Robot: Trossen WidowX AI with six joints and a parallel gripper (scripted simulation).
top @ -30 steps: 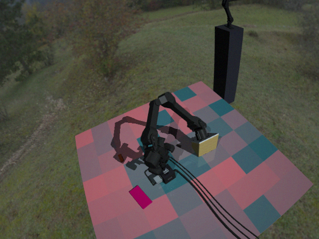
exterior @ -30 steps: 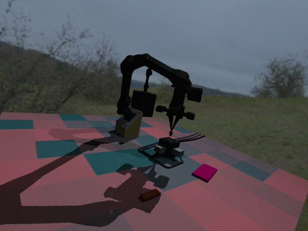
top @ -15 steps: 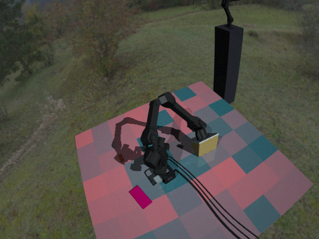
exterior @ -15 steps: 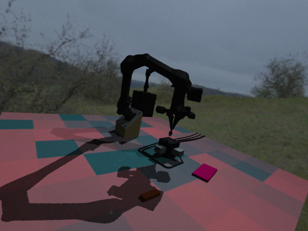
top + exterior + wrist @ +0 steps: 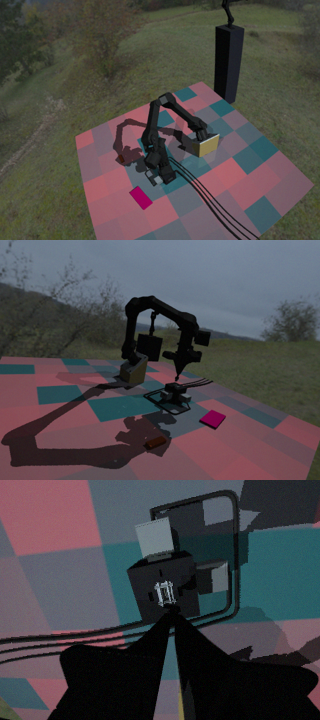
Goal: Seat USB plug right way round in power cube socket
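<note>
My gripper tip is 20 mm above the black USB plug. From my gripper tip the other things lie so: orange block: 210 mm ahead, 280 mm to the right, 130 mm below; flat magenta slab: 210 mm ahead, 50 mm to the left, 130 mm below; white-framed socket: 10 mm to the left, 70 mm below.
</note>
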